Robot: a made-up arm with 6 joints.
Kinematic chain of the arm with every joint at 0, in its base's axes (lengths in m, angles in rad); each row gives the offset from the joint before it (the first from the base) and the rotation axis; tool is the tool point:
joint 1: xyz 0 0 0.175 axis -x
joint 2: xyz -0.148 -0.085 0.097 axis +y
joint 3: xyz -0.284 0.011 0 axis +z
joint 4: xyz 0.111 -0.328 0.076 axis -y
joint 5: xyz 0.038 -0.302 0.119 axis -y
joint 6: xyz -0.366 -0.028 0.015 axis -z
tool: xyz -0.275 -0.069 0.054
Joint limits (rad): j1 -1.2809..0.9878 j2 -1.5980..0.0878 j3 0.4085..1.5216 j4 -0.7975..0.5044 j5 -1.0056..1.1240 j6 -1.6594..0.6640
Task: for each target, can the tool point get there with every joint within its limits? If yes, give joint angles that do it. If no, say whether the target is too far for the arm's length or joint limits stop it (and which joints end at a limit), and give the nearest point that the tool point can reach.
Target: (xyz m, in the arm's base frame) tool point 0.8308 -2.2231 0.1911
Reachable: no: too far | nearest point 0.2088 -1.0997 0.1830 | short by 1.284 m
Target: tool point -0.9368 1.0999 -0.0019
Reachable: no: joint limits stop it (at a limit: joint 1, joint 3, joint 4, joint 5) | nearest point -0.7957 0.7560 0.2844 | short by 0.469 m
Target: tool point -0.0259 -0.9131 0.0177
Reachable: yes | joints -0.1386 -1.0011 0.6864 0.1651 0.6056 -0.3337
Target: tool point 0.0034 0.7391 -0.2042
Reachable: no: joint limits stop it (at a limit: joint 1, joint 2, joint 4, joint 5) | nearest point 0.1276 0.3148 -0.0911 | short by 0.456 m
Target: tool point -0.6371 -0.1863 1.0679
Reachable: yes | joints 0.1942 -1.1983 1.1370 -0.5807 -0.6522 -0.4621
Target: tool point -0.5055 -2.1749 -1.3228
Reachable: no: too far | nearest point -0.3354 -0.9981 -0.5124 | short by 1.439 m
